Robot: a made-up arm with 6 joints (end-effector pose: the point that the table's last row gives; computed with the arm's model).
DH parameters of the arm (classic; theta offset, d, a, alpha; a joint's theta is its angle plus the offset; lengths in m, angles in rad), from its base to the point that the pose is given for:
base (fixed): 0 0 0 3.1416
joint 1: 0 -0.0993 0.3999 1.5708
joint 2: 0 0.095 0.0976 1.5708
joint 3: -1.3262 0 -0.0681 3.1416
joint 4: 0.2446 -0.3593 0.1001 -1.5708
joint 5: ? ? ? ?
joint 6: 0.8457 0 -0.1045 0
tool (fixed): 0.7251 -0.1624 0 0
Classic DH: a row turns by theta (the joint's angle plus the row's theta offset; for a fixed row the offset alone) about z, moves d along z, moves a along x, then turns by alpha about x.
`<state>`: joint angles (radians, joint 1 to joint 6).
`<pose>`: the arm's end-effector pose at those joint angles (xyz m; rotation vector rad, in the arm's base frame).
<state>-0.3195 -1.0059 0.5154 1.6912 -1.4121 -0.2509</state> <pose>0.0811 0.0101 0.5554 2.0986 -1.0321 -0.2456</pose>
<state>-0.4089 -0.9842 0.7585 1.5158 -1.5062 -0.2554</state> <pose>0.0688 0.0736 0.5970 2.0250 -0.7082 0.2424</pose>
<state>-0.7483 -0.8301 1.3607 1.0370 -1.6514 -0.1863</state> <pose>-0.0394 0.2402 0.6252 1.4975 0.3230 1.3399</pose>
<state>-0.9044 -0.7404 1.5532 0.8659 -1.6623 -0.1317</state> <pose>-0.1002 0.2646 0.6106 1.2097 0.6963 1.6911</pose>
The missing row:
joint 5: 0 -0.2693 -0.0963 -1.5708
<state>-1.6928 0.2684 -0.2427 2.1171 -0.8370 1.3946</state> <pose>-0.0584 0.4629 0.3650 0.1849 -0.6616 0.7782</pose>
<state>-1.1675 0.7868 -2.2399 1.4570 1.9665 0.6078</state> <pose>-0.0756 0.8475 0.2041 -0.5178 1.8674 -2.0282</pose>
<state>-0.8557 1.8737 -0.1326 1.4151 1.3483 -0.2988</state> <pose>0.4186 0.3947 0.1738 3.0124 -0.6457 -0.0902</pose>
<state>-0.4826 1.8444 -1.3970 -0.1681 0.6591 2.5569</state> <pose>0.6416 0.0826 -0.0290 0.9420 2.5571 0.9036</pose>
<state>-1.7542 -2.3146 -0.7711 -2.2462 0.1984 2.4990</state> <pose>-0.4318 -0.0285 0.1816 2.2704 1.1160 -0.2478</pose>
